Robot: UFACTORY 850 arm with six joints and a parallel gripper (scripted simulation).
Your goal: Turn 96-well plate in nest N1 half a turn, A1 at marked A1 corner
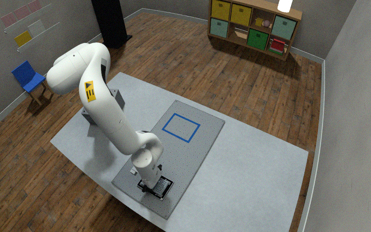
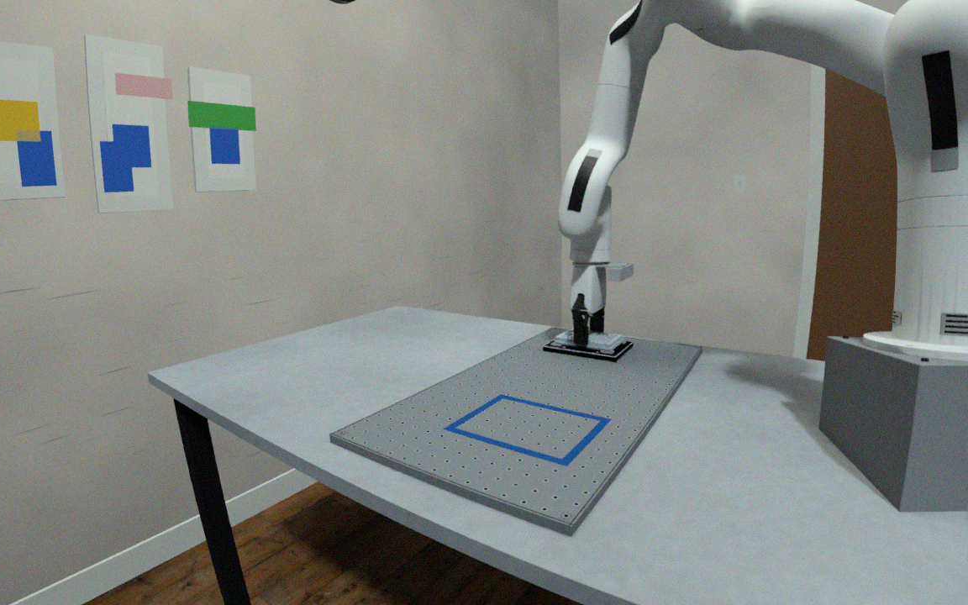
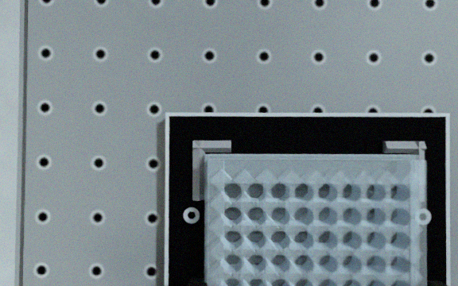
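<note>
Right now the 96-well plate is 1 cm below my hand. From my hand the other things lie so: black plate nest N1: 3 cm below.
</note>
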